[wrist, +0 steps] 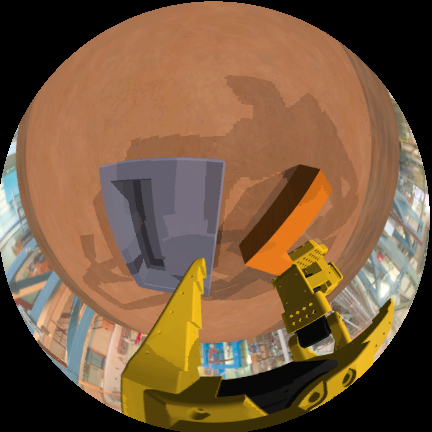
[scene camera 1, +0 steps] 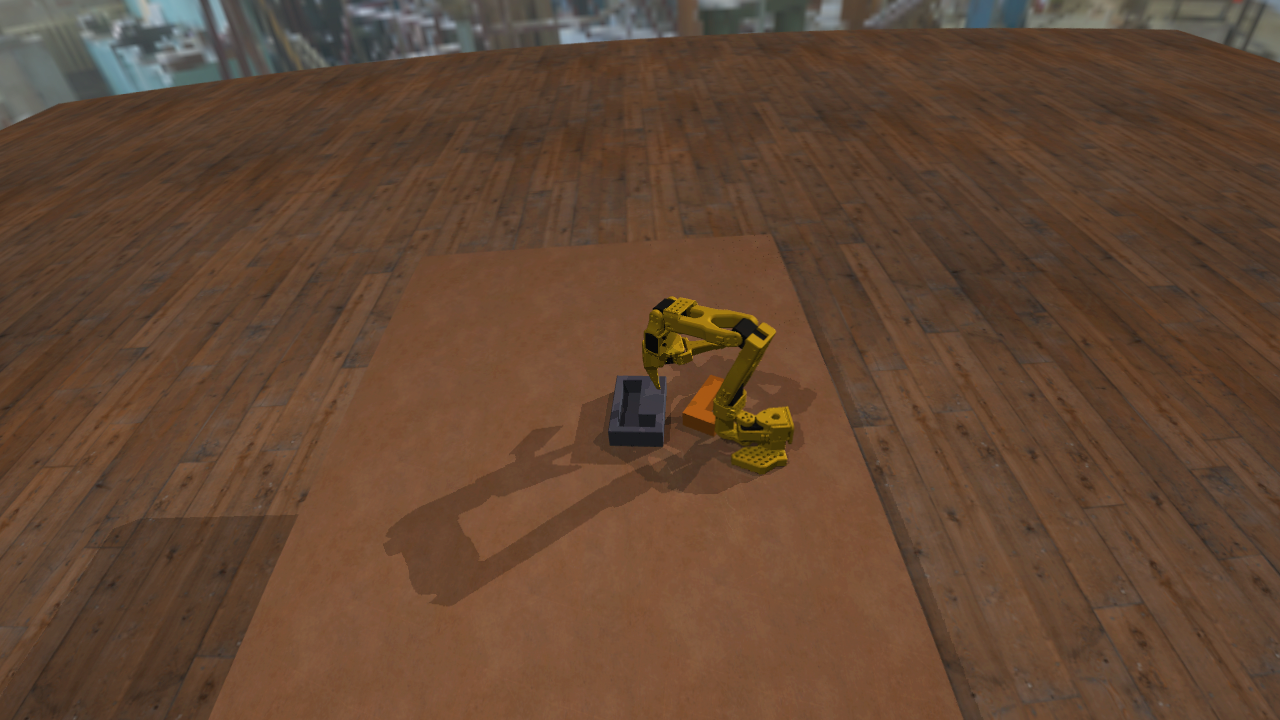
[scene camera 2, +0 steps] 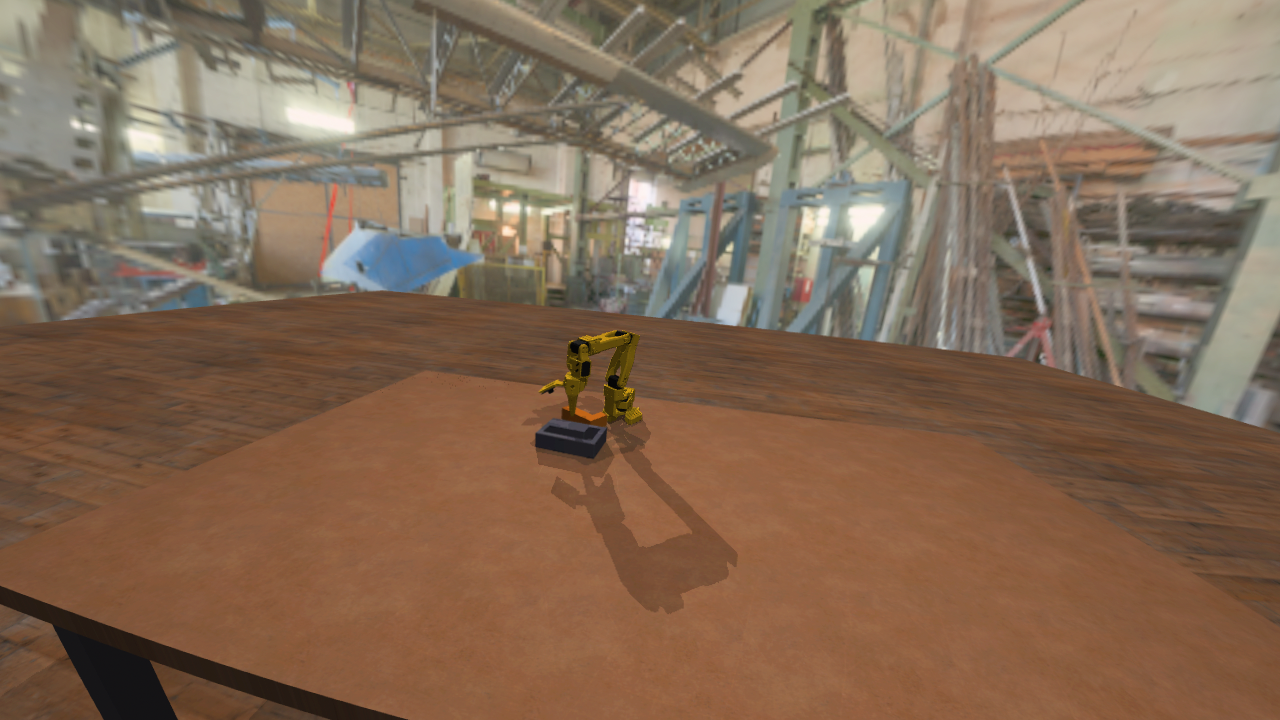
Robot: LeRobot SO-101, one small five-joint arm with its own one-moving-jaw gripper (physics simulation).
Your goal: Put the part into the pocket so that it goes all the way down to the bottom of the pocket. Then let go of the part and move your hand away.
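Places are measured from the arm's base along level axes (x ahead, y left, z up), in metres.
Pixels of known places: hand at its tool point: (wrist: 204, 264) (scene camera 1: 659, 386) (scene camera 2: 572, 413); arm's base at its link origin: (wrist: 289, 267) (scene camera 1: 744, 448) (scene camera 2: 621, 419).
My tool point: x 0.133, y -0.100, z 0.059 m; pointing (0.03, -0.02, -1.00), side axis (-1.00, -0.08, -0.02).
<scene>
Ahead of a thing's pixels: the offset from my tool point to its top centre. Level surfaces: height alone.
The orange part @(dx -0.090, dy +0.006, dz -0.029 m) (scene camera 1: 700, 402) (scene camera 2: 588, 418) (wrist: 295, 225), an angled block, lies on the table beside the arm's base, partly hidden by the arm. The dark grey block with the pocket @(dx +0.038, dy +0.011, dz -0.022 m) (scene camera 1: 636, 437) (scene camera 2: 568, 442) (wrist: 195, 200) stands on the table, apart from the part. Its pocket shows no part inside and is partly in shadow. My gripper (scene camera 1: 691, 364) (scene camera 2: 557, 402) (wrist: 296, 280) is open wide and empty. Its fixed jaw points down over the edge of the grey block nearest the part in the wrist view; the moving jaw is swung far out.
The brown table top @(dz -0.059 m) (scene camera 1: 760, 582) (scene camera 2: 358, 537) (wrist: 150, 75) carries both blocks and the arm. The yellow arm base (scene camera 1: 759, 459) (scene camera 2: 624, 413) stands close to the orange part. The arm's shadow falls across the table.
</scene>
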